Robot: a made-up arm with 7 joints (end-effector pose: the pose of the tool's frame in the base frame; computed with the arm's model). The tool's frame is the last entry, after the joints.
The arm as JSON. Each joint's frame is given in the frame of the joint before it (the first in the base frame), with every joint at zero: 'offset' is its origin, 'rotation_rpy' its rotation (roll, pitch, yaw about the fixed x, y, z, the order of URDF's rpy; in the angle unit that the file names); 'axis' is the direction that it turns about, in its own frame. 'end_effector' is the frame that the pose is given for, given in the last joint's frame.
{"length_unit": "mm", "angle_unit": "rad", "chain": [
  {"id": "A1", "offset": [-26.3, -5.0, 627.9], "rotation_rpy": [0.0, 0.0, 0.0], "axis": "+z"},
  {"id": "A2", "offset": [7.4, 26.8, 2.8], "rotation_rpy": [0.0, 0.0, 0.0], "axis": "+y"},
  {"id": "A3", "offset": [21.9, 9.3, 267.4], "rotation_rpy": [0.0, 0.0, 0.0], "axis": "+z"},
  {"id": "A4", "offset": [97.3, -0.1, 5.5], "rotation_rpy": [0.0, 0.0, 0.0], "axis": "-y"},
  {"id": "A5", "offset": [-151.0, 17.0, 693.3], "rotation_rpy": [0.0, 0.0, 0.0], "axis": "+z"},
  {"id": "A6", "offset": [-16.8, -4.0, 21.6], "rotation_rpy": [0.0, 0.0, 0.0], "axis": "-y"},
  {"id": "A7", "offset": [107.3, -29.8, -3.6], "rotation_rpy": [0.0, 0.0, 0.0], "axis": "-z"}
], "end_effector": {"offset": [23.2, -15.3, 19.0], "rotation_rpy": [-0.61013, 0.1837, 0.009]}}
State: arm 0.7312 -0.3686 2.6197 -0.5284 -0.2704 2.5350 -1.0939
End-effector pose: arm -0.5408 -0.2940 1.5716 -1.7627 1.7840 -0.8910
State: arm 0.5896 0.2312 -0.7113 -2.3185 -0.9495 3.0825 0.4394
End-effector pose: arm 0.7729 0.0288 0.4684 -1.0048 -0.4660 0.2753
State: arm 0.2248 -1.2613 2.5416 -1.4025 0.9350 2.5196 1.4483
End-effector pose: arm -0.8474 0.4026 0.2350 -0.5208 -0.0559 1.0066
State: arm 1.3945 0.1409 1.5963 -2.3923 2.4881 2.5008 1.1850
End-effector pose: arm -0.6941 0.0892 0.3658 -1.1951 1.5241 -0.1582
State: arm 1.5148 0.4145 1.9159 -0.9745 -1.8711 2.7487 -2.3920
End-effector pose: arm -0.6177 0.0642 1.4812 0.5103 1.9297 0.6202
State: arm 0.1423 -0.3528 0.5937 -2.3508 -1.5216 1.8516 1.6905
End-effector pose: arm 0.5585 0.6322 0.7264 -1.2708 -1.1383 -0.6454
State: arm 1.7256 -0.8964 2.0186 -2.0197 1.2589 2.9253 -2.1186
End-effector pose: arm -0.8075 -0.3713 0.5192 -0.9085 1.1217 -0.9179
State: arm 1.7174 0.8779 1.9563 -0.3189 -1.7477 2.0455 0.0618
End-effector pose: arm -0.2963 0.7300 1.4578 0.6697 -1.1141 1.4862
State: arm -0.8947 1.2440 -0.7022 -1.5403 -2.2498 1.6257 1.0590
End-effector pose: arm 0.0336 -0.8583 0.0512 -2.6074 1.2556 0.4242
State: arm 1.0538 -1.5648 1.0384 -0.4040 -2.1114 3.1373 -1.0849
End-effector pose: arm -0.8087 -0.6474 0.6711 1.1770 1.0389 2.3060
